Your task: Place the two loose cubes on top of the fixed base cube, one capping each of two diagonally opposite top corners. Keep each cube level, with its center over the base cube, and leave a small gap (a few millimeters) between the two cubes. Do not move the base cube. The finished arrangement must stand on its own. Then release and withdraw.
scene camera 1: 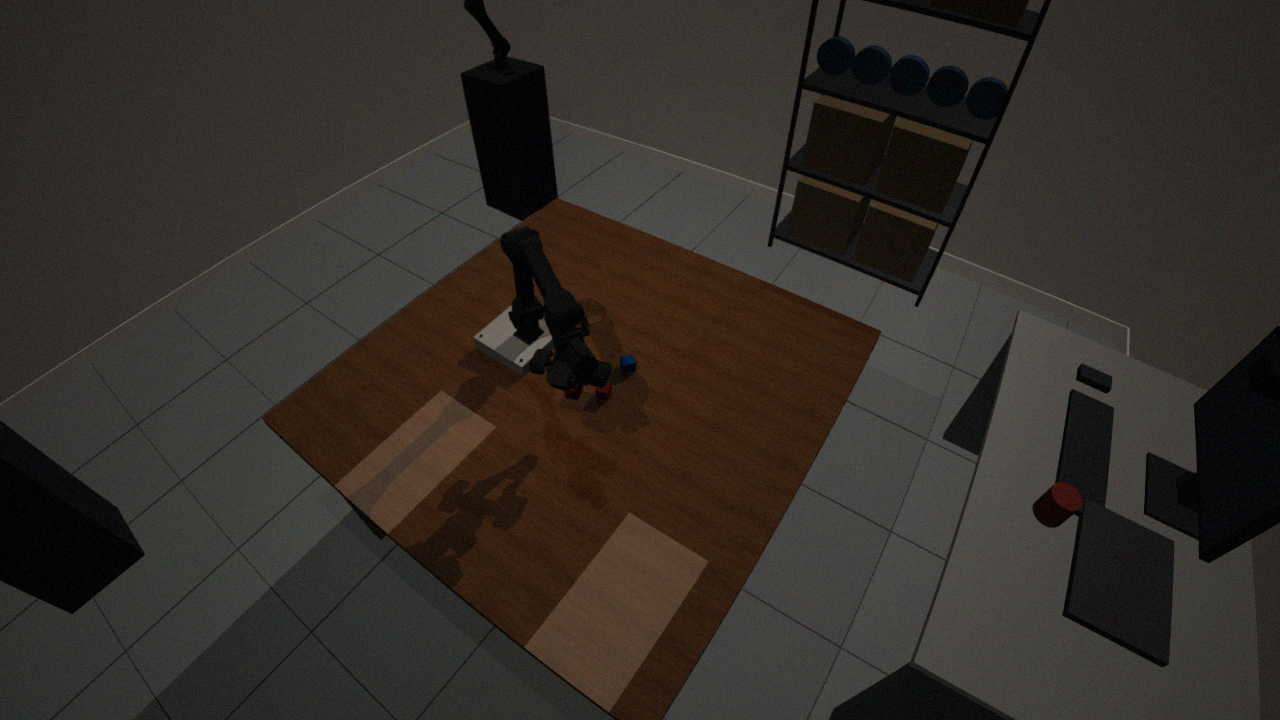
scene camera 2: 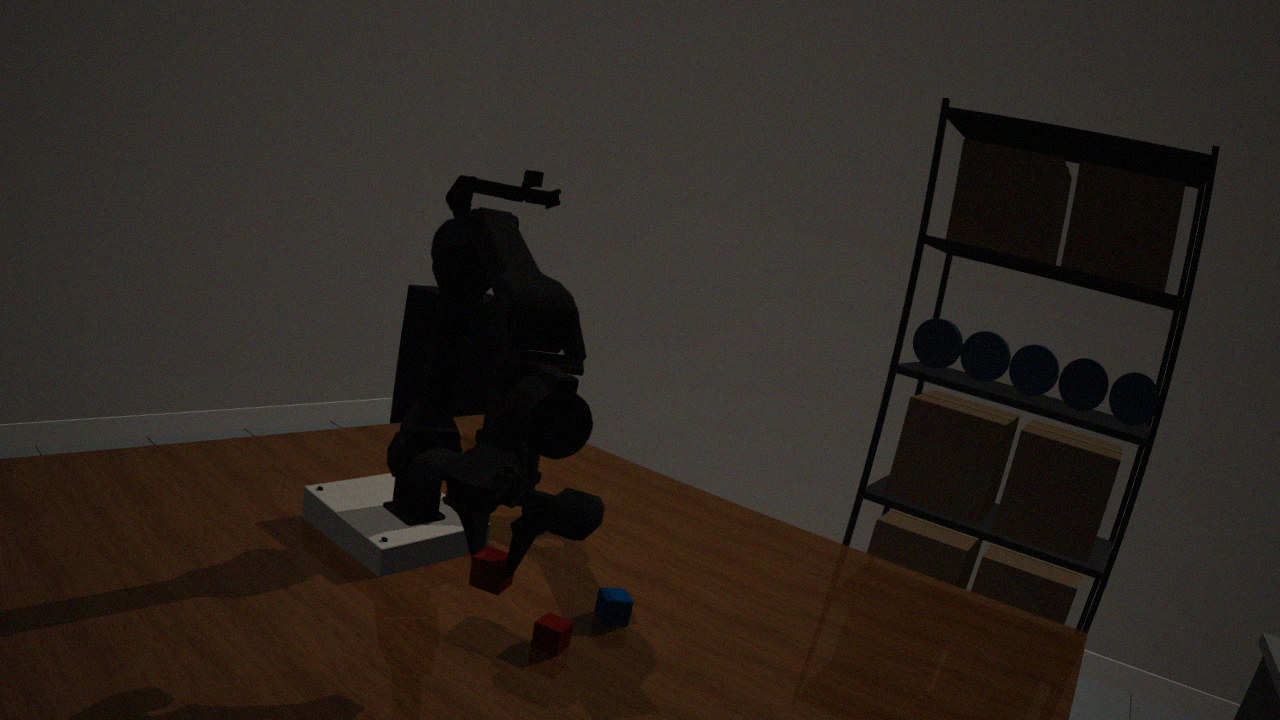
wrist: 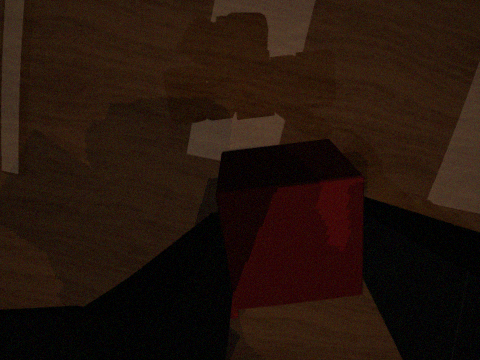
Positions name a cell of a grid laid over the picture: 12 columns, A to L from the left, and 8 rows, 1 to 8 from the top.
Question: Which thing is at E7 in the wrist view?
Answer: The gripper.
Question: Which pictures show the gripper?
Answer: Scene camera 1, scene camera 2 and the wrist view: all of them.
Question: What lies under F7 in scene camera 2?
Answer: A blue cube.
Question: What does the gripper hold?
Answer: A red cube.
